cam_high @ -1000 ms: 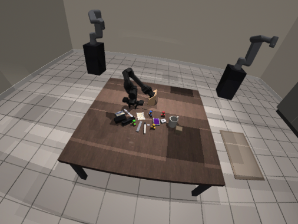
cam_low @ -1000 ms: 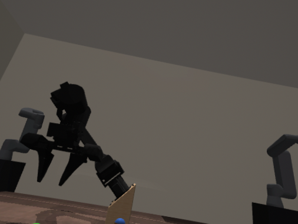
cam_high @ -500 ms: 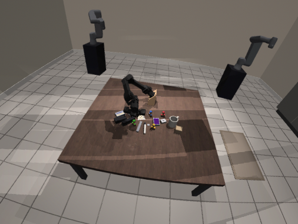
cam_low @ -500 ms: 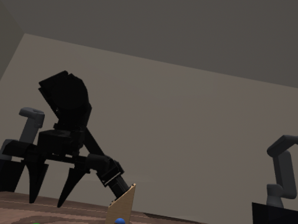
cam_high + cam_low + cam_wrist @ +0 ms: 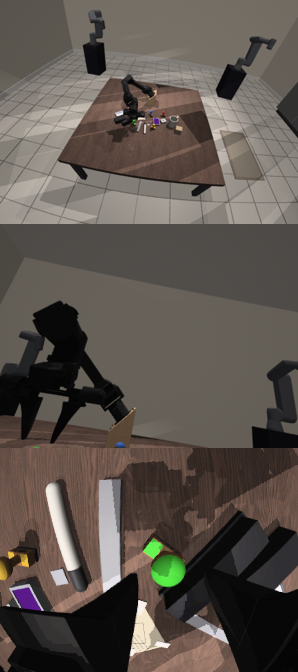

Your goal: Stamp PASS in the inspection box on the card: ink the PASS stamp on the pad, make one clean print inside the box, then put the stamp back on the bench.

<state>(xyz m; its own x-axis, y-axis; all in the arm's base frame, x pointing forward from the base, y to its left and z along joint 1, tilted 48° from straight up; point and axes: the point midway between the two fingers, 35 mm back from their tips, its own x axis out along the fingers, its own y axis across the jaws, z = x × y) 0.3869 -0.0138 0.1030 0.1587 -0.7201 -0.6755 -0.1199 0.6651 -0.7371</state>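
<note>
Right now my gripper tip is 10 mm past the PASS stamp and 60 mm above it. From my gripper tip the other things lie so: grey bar (60 mm to the left, 70 mm below); white pen (10 mm behind, 110 mm to the left, 70 mm below); card (140 mm behind, 30 mm to the left, 80 mm below).
</note>
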